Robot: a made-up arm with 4 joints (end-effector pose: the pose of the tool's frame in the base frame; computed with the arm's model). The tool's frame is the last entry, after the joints. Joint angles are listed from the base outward.
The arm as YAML. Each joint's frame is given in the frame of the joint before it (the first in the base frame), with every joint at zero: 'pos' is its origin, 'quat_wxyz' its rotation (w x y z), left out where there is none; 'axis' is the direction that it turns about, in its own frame. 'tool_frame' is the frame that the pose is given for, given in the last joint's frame.
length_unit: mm
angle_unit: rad
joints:
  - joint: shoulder
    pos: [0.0, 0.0, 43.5]
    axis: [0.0, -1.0, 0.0]
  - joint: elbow
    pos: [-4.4, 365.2, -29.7]
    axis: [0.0, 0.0, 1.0]
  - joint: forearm
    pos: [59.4, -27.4, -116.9]
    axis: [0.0, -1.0, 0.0]
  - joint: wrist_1
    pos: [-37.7, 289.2, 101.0]
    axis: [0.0, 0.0, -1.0]
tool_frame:
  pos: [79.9, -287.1, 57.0]
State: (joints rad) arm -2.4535 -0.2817 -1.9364 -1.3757
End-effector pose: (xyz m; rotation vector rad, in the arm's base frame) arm -0.4253 0.6068 0.2704 -1.2429 -1.6582 1.2168
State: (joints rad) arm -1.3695 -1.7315 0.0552 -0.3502
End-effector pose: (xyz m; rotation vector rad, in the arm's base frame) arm 0.0153 0.1781 0.0619 -0.9742 1.1022 -1.1060
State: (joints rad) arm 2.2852 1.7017 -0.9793 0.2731
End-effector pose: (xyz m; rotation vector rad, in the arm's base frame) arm 0.0141 0.5377 0.0682 -1.6570 -1.2002 -0.2815
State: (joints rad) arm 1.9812 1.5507 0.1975 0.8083
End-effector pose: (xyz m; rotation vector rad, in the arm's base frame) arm 0.0319 0.2073 0.0429 -0.6155 -1.9452 0.6696
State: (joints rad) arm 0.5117 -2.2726 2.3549 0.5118
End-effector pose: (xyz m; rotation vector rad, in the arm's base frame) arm 0.1282 0.3645 -0.2688 1.7720 1.7505 1.6276
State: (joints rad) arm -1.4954 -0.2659 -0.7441 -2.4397
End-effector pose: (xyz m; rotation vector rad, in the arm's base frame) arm -0.0619 0.8186 -0.3198 2.2188 0.9523 0.9820
